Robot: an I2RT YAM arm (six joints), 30 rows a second.
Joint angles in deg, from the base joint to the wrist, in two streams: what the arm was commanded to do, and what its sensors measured. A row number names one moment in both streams.
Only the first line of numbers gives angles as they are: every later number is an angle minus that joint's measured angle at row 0.
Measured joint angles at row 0:
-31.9 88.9 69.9 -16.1 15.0 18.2
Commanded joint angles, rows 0 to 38:
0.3 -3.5 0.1 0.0 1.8 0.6
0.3 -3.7 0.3 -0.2 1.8 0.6
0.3 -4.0 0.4 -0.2 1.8 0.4
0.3 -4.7 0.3 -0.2 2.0 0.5
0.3 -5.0 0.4 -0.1 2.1 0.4
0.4 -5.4 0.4 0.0 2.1 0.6
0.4 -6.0 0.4 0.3 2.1 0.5
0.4 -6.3 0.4 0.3 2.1 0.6
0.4 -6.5 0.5 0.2 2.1 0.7
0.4 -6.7 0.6 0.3 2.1 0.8
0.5 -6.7 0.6 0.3 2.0 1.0
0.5 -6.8 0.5 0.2 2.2 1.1
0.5 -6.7 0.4 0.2 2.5 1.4
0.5 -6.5 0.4 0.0 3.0 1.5
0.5 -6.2 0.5 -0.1 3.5 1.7
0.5 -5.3 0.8 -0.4 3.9 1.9
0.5 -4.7 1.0 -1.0 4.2 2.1
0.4 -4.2 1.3 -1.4 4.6 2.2
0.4 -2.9 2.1 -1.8 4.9 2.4
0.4 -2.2 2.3 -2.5 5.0 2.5
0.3 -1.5 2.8 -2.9 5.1 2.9
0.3 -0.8 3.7 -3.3 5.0 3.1
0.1 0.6 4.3 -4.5 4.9 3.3
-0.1 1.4 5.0 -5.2 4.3 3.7
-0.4 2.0 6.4 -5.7 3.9 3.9
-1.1 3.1 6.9 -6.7 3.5 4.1
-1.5 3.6 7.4 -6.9 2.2 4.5
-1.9 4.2 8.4 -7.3 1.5 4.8
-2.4 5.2 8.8 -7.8 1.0 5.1
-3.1 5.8 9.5 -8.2 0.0 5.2
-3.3 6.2 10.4 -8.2 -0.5 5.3
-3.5 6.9 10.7 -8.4 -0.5 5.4
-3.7 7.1 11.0 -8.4 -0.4 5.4
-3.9 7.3 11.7 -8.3 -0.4 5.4
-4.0 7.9 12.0 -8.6 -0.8 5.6
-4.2 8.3 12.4 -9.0 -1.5 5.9
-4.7 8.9 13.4 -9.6 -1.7 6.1
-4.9 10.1 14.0 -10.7 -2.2 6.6
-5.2 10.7 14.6 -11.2 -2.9 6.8
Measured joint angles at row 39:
-4.2 7.8 11.2 -8.0 0.3 4.9
